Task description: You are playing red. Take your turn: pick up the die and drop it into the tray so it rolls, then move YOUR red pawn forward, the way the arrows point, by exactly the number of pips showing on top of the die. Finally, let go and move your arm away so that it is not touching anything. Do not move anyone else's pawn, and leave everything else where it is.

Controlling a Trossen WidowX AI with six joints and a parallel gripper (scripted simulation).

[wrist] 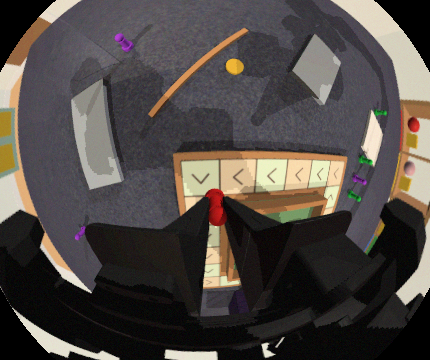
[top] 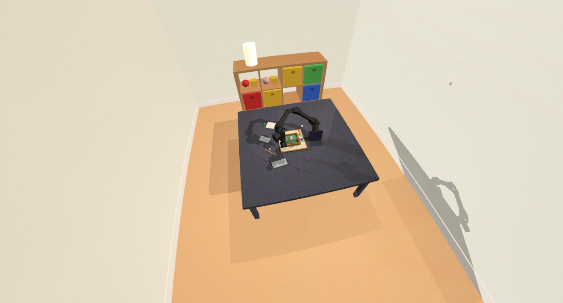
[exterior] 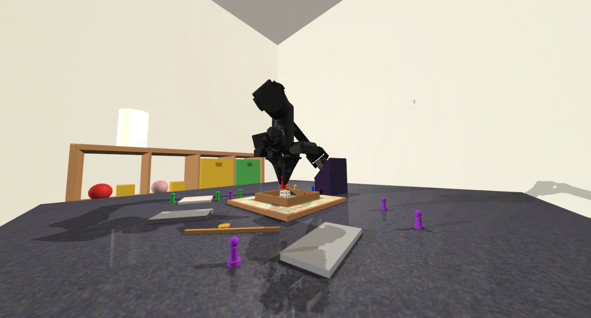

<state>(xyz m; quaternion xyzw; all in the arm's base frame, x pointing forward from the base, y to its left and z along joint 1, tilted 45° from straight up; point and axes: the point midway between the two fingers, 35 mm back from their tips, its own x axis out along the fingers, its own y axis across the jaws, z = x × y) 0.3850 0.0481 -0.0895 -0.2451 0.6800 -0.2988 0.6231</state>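
My gripper tip is now 14 cm short of the wooden stick, 7 cm above it and 1 cm to the right of it. The rest, counted from my gripper tip: yellow token: 14 cm ahead, 7 cm below, 3 cm to the right; then green-floored tray: 12 cm behind, 10 cm to the right, 7 cm below; then red pawn: 1 cm above.
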